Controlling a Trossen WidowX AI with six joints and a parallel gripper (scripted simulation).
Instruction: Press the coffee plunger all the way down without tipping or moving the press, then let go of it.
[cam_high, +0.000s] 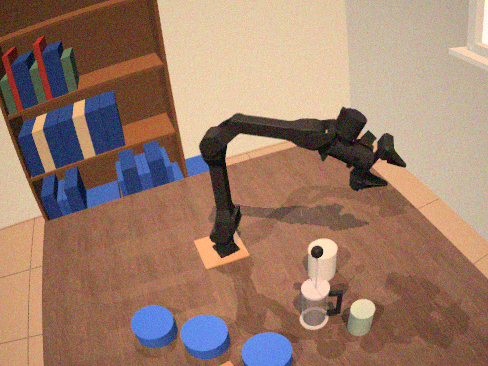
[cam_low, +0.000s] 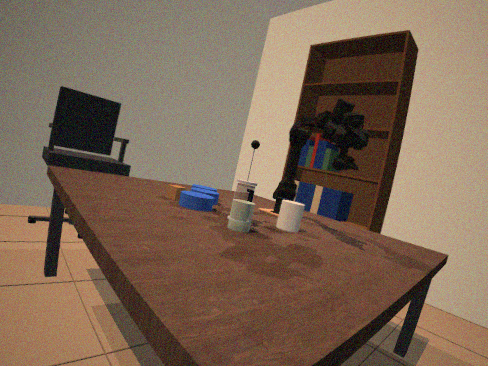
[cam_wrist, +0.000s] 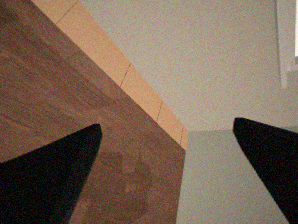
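The glass coffee press lies 70 mm ahead of my gripper tip, 310 mm to the right of it and 150 mm below it.
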